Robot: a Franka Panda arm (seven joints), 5 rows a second.
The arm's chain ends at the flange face. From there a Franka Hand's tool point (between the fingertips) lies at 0.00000 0.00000 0.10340 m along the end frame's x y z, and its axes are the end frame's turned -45 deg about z.
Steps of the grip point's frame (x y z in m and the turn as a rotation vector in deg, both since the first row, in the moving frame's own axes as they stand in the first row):
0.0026, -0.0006, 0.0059, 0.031, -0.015, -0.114
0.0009, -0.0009, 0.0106, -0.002, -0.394, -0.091
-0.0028, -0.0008, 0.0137, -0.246, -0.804, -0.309
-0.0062, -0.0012, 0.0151, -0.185, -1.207, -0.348
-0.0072, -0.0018, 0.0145, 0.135, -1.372, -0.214
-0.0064, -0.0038, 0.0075, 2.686, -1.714, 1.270
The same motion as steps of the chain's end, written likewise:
0.0015, -0.0022, 0.0059, 0.011, -0.033, -0.114
0.0005, -0.0018, 0.0106, -0.280, -0.277, -0.091
-0.0018, 0.0001, 0.0137, -0.742, -0.395, -0.309
-0.0039, 0.0018, 0.0151, -0.984, -0.723, -0.348
-0.0044, 0.0022, 0.0145, -0.875, -1.066, -0.214
-0.0016, 0.0031, 0.0077, 0.687, -3.111, 1.270

